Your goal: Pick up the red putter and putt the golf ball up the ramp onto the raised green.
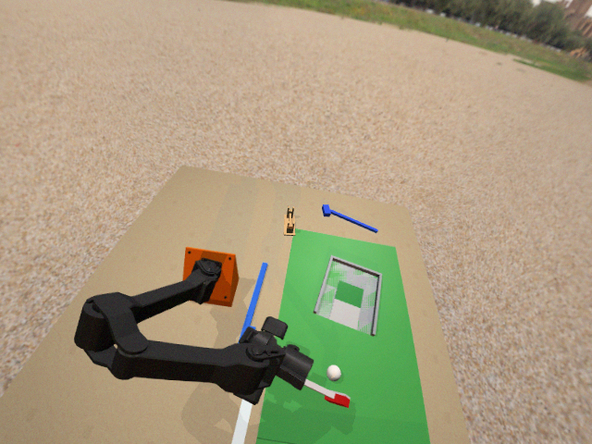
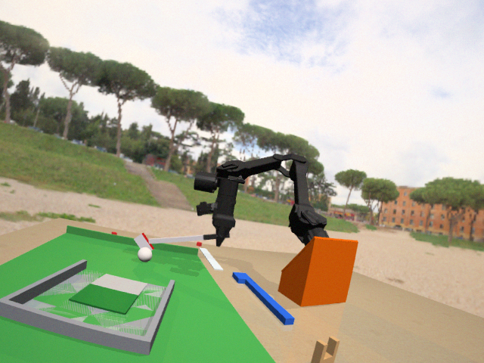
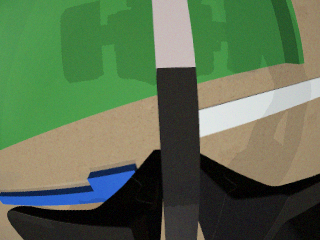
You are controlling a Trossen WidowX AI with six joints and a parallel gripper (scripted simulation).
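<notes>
The red putter is 12 cm ahead of my gripper tip and 2 cm to the right of it. The rest, counted from my gripper tip: green mat: 26 cm ahead, 20 cm to the left, 8 cm below; white strip: 2 cm behind, 16 cm to the right, 8 cm below; white golf ball: 21 cm ahead, 2 cm to the left, 6 cm below.
</notes>
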